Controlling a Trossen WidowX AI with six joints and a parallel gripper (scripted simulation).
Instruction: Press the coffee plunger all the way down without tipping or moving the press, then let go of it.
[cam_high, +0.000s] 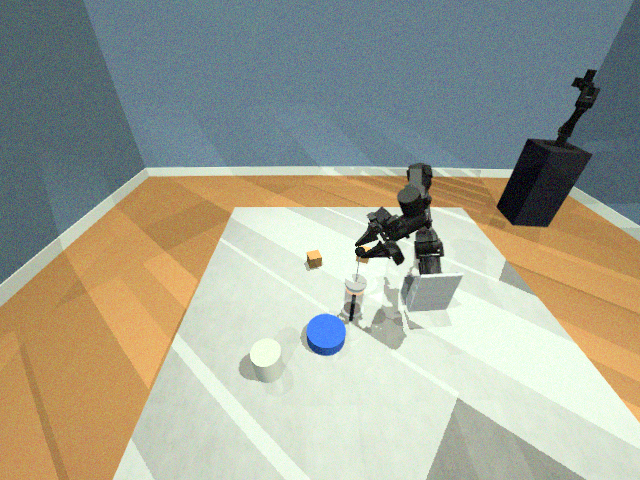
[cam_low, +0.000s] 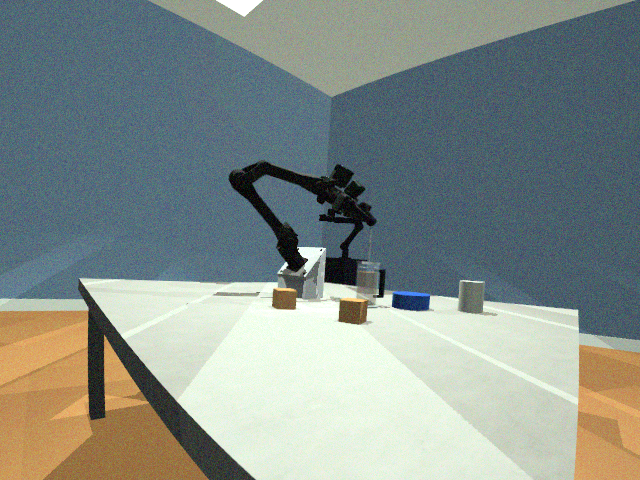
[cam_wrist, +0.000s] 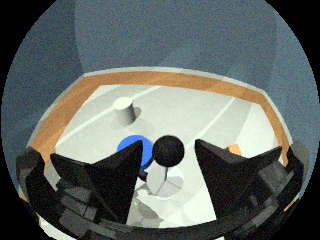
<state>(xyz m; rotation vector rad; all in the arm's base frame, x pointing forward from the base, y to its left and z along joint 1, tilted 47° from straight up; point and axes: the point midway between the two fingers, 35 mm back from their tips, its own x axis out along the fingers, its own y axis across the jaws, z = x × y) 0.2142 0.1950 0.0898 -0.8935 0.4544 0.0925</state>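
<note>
Now: gripper tip 2 cm to the right of the coffee press and 14 cm above it. Round my gripper tip: cream cylinder (24 cm ahead, 23 cm to the left, 22 cm below); blue flat disc (8 cm ahead, 12 cm to the left, 24 cm below).
</note>
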